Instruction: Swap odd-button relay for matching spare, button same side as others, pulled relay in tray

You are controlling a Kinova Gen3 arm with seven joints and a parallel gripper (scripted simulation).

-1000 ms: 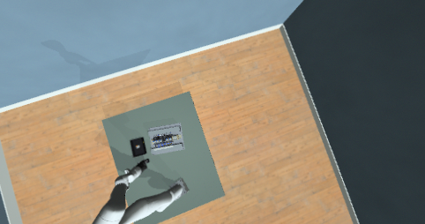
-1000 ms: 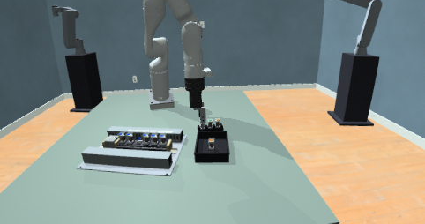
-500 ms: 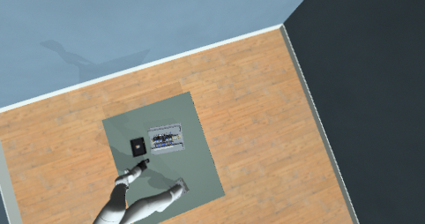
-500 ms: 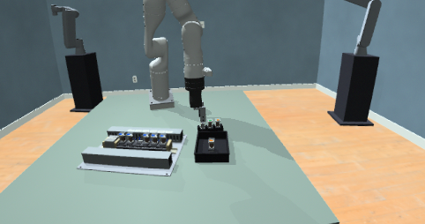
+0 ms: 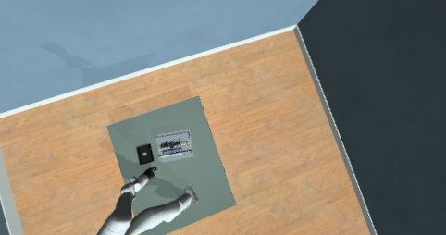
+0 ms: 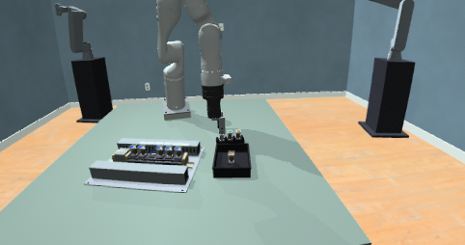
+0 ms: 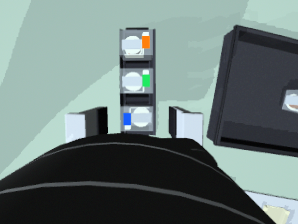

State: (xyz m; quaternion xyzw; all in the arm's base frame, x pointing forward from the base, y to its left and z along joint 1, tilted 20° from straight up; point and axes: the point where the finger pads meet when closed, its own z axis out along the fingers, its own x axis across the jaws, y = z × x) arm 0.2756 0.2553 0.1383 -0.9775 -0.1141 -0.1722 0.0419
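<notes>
The small black stand is 6 cm below my hand, 3 cm to the left of it and 1 cm behind it. The rest, counted from my hand: black tray: 15 cm ahead, 6 cm to the left, 5 cm below.
</notes>
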